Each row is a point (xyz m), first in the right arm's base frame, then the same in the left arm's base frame.
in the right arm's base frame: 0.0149 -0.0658 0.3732
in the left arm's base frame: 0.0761 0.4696 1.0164
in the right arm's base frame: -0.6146 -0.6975 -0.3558
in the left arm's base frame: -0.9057 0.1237 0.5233
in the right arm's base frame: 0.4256 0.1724 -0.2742
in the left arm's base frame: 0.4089 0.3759 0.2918
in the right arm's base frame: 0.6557 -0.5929 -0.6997
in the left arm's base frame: 0.1725 -0.4586 0.0322
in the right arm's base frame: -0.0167 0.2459 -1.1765
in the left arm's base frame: -0.1242 0.5185 -0.5512
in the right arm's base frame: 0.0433 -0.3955 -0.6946
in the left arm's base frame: -0.2669 0.0109 0.0564
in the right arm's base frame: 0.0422 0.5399 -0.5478
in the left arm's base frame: 0.1888 0.8376 -0.0169
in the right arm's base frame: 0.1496 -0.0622 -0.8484
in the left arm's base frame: -0.0540 0.2222 -0.1804
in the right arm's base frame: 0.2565 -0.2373 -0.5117
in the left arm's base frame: 0.0272 0.0704 0.1743
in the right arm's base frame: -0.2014 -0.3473 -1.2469
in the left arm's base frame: -0.5692 0.0882 -0.4631
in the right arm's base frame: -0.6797 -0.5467 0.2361
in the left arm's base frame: -0.7729 0.3747 1.0680
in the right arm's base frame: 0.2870 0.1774 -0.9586
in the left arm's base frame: 0.1519 0.3443 -0.3567
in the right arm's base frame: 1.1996 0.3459 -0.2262
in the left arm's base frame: 1.1683 0.1544 0.2164
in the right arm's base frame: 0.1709 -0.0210 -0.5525
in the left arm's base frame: 0.0434 0.2919 0.0941
